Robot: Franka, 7 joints.
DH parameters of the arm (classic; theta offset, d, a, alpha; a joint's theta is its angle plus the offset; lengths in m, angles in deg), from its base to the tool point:
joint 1: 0 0.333 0 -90
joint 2: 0 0 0 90
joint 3: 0 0.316 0.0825 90
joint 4: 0 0 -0.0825 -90
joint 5: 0 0.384 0 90
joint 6: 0 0 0.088 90
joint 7: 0 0.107 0 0
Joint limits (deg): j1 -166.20..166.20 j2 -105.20..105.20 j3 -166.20..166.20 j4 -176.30..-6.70 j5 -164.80..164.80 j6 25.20..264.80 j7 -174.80..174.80
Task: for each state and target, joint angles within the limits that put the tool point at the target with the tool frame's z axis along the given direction. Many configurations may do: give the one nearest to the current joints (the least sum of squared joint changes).
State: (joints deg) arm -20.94 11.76 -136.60 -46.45 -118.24 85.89 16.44
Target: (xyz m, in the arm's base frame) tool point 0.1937 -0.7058 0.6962 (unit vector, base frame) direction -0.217 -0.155 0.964
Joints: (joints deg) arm -36.71 59.75 -84.81 -56.04 -105.49 112.09 16.44
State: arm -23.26 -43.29 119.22 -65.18 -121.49 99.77 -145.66
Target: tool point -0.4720 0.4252 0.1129 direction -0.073 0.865 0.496
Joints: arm -3.53 -61.45 146.53 -102.19 -112.04 94.79 -145.66
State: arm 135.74 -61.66 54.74 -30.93 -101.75 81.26 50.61
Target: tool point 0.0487 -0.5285 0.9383 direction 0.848 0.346 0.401
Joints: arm 109.58 -60.11 47.12 -40.85 -115.44 81.33 50.61
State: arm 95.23 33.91 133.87 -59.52 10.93 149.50 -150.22
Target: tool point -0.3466 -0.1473 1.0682 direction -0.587 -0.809 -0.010
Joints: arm 104.67 13.09 119.80 -48.04 11.05 128.60 -150.22
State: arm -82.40 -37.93 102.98 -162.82 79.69 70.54 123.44
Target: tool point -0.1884 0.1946 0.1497 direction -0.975 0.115 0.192
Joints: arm -44.73 -19.89 157.55 -170.77 118.86 67.87 123.44
